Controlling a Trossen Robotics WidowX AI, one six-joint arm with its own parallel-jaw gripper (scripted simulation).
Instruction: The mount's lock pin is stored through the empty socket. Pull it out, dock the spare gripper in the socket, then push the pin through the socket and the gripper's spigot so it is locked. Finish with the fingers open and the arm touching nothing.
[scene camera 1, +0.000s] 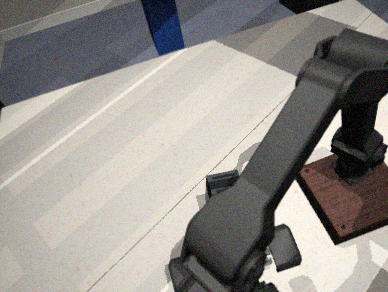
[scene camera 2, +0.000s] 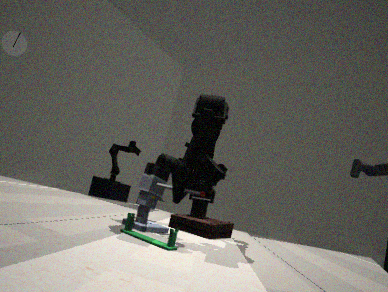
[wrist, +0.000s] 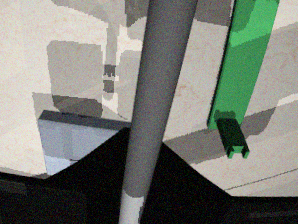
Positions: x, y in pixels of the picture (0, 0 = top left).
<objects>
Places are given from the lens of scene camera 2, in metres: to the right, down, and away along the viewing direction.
gripper (scene camera 2: 175, 202): -0.04, 0.14, 0.60
spare gripper (scene camera 2: 153, 174): -0.11, 0.08, 0.66
</objects>
